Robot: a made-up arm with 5 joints.
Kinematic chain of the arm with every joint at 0, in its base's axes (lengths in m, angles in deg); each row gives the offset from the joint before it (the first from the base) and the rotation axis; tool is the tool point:
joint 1: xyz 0 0 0.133 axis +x
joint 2: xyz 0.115 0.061 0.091 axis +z
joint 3: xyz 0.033 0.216 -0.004 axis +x
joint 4: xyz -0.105 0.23 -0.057 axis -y
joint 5: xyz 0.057 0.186 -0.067 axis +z
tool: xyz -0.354 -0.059 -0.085
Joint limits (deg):
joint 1: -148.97..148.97
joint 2: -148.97..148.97
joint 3: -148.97..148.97
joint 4: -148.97..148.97
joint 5: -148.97..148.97
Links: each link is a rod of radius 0.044 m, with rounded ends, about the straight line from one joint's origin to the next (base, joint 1, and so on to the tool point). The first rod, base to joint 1, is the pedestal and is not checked.
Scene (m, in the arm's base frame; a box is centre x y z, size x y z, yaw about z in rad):
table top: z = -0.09
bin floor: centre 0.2 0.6 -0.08 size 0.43 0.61 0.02 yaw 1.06
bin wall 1: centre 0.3 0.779 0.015 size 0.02 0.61 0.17 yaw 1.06
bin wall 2: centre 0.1 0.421 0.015 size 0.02 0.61 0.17 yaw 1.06
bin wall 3: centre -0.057 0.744 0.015 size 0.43 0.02 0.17 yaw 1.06
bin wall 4: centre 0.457 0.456 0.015 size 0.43 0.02 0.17 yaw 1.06
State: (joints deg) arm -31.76 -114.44 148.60 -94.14 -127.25
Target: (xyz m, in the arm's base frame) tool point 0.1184 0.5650 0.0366
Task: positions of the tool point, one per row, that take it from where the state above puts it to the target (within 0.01 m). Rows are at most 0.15 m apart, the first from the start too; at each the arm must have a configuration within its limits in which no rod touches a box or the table.
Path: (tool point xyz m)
1: -0.0623 0.7091 0.4504
2: -0.0709 0.7101 0.3634
3: -0.0546 0.6994 0.2695
4: -0.0146 0.6730 0.1776
5: 0.0455 0.6285 0.0974
6: 0.1184 0.5650 0.0366

